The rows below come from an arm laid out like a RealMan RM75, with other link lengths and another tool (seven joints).
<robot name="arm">
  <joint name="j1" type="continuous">
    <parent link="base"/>
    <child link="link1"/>
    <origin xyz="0 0 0.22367"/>
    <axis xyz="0 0 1"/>
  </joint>
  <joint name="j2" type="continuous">
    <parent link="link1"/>
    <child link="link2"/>
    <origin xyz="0 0 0" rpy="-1.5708 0 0"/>
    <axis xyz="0 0 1"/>
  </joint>
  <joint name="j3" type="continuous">
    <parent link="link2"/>
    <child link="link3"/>
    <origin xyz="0 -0.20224 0" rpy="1.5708 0 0"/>
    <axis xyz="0 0 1"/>
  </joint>
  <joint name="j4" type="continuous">
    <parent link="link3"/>
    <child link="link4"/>
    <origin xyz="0 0 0" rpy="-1.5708 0 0"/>
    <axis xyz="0 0 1"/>
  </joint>
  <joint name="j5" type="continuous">
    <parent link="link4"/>
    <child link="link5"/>
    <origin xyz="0 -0.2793 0" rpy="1.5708 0 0"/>
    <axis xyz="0 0 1"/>
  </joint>
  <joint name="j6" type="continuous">
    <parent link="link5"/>
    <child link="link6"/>
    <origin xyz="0 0 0" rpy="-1.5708 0 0"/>
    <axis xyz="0 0 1"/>
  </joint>
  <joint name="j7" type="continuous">
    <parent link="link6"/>
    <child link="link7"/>
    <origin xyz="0 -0.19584 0" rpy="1.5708 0 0"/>
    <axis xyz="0 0 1"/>
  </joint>
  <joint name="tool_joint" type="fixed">
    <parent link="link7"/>
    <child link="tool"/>
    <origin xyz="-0.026 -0.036 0.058" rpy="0.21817 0 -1.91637"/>
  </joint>
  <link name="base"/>
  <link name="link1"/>
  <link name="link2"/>
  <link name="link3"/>
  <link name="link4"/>
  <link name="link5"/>
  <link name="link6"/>
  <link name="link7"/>
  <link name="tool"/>
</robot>
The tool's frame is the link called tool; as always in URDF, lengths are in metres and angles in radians. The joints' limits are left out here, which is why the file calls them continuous.
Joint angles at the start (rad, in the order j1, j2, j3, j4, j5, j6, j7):
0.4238 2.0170 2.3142 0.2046 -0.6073 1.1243 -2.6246
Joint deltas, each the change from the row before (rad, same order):
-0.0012 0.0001 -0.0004 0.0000 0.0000 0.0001 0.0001
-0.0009 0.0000 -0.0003 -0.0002 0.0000 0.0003 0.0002
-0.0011 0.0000 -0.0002 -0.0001 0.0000 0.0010 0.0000
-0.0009 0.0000 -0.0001 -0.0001 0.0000 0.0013 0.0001
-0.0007 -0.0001 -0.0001 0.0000 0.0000 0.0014 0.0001
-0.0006 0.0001 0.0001 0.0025 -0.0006 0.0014 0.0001
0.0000 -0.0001 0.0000 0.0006 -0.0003 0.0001 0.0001
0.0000 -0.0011 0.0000 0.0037 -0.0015 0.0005 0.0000
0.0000 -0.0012 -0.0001 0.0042 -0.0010 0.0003 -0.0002
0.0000 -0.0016 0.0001 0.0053 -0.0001 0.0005 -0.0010
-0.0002 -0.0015 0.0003 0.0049 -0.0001 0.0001 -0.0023
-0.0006 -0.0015 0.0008 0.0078 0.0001 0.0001 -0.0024
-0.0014 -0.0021 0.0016 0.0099 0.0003 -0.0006 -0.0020
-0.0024 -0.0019 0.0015 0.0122 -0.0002 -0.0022 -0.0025
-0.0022 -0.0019 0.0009 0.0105 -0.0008 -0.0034 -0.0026
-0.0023 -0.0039 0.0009 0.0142 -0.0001 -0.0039 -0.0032
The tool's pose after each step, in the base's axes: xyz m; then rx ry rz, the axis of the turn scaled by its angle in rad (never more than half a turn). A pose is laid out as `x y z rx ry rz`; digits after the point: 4 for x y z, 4 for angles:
0.3757 0.4729 0.1053 -1.1379 -0.9087 -0.6349
0.3761 0.4725 0.1052 -1.1385 -0.9083 -0.6352
0.3763 0.4721 0.1052 -1.1385 -0.9082 -0.6354
0.3765 0.4717 0.1052 -1.1381 -0.9082 -0.6352
0.3765 0.4714 0.1054 -1.1373 -0.9083 -0.6348
0.3757 0.4715 0.1062 -1.1344 -0.9102 -0.6342
0.3755 0.4716 0.1064 -1.1339 -0.9108 -0.6340
0.3745 0.4723 0.1079 -1.1300 -0.9150 -0.6341
0.3733 0.4730 0.1097 -1.1254 -0.9192 -0.6345
0.3720 0.4739 0.1123 -1.1187 -0.9240 -0.6360
0.3709 0.4746 0.1148 -1.1124 -0.9290 -0.6388
0.3694 0.4755 0.1184 -1.1032 -0.9349 -0.6422
0.3680 0.4763 0.1232 -1.0922 -0.9403 -0.6472
0.3668 0.4772 0.1283 -1.0810 -0.9467 -0.6540
0.3660 0.4780 0.1325 -1.0728 -0.9531 -0.6612
0.3645 0.4793 0.1391 -1.0598 -0.9621 -0.6706

